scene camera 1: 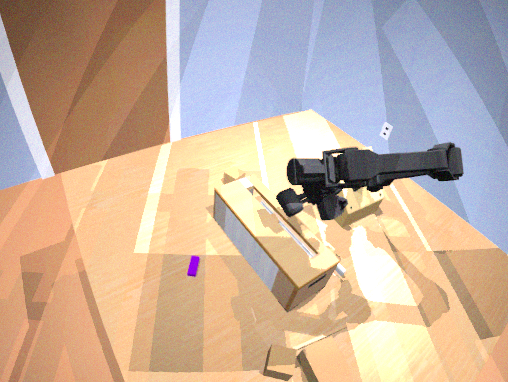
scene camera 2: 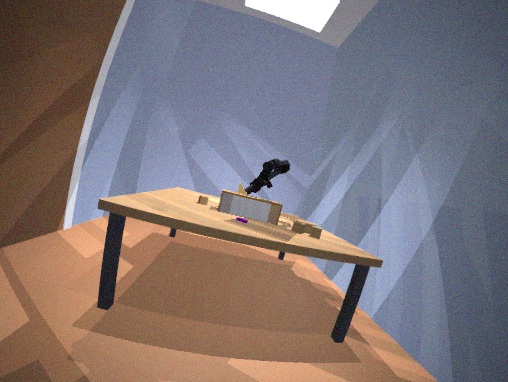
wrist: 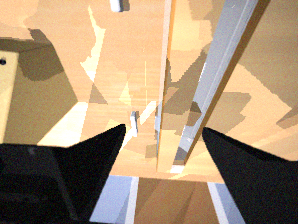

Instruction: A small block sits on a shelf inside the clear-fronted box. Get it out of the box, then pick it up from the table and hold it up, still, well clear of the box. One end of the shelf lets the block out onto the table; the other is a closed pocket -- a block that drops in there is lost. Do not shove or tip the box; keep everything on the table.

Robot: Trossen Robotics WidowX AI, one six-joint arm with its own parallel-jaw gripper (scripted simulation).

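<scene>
Box visible in scene camera 1, the wrist view and scene camera 2 (230, 202). Same spot on the box at (wrist: 232, 65) and (scene camera 1: 290, 236).
</scene>
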